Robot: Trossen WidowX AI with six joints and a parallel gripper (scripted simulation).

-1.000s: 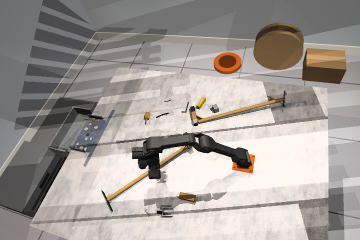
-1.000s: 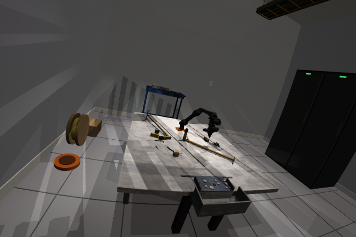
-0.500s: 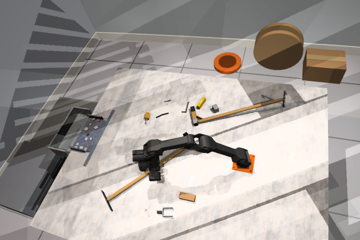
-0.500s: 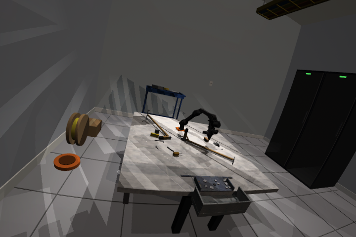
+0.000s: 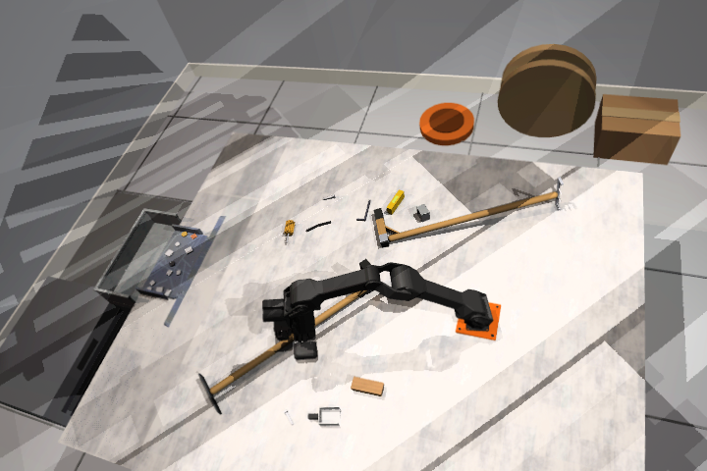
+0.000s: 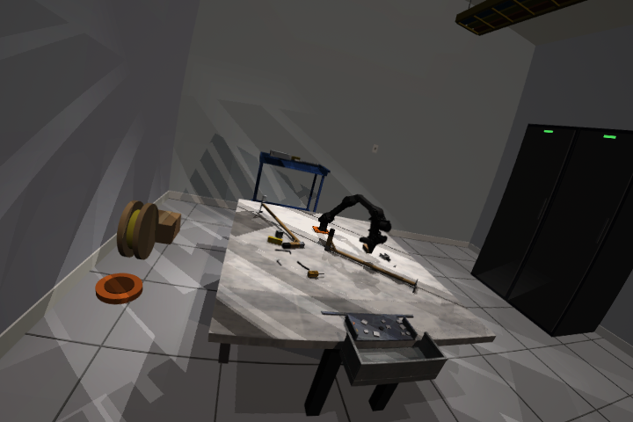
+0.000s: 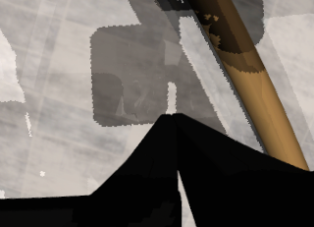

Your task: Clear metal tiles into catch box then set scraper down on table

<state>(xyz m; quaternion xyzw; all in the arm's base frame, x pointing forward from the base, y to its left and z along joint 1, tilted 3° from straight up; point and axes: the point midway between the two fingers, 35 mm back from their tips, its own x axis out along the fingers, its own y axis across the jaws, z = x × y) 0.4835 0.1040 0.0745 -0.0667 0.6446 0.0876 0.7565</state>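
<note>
The long scraper is 5 cm ahead of my gripper tip, 3 cm to the right of it and 1 cm below it. Round my gripper tip: wooden block (19 cm behind, 11 cm to the left, 6 cm below); then yellow-handled tool (42 cm to the right, 15 cm ahead, 5 cm below); then small grey device (20 cm to the left, 7 cm behind, 6 cm below).
</note>
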